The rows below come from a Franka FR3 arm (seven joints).
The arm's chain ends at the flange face. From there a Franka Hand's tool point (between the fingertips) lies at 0.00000 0.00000 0.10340 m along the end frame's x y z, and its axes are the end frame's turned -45 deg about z.
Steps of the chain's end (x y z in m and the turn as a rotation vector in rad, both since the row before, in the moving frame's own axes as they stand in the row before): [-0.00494, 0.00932, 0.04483, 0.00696, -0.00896, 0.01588]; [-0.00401, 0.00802, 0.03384, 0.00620, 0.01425, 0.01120]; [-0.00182, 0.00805, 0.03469, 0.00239, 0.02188, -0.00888]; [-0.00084, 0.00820, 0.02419, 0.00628, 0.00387, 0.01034]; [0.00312, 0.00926, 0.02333, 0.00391, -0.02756, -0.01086]
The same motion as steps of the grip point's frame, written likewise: [-0.01022, 0.00193, 0.04482, 0.01126, -0.00141, 0.01588]; [-0.00701, 0.00343, 0.03383, -0.00569, 0.01446, 0.01120]; [-0.00520, 0.00582, 0.03466, -0.01378, 0.01716, -0.00888]; [-0.00565, 0.00503, 0.02419, 0.00170, 0.00718, 0.01034]; [-0.00608, 0.00646, 0.02329, 0.02225, -0.01672, -0.01086]
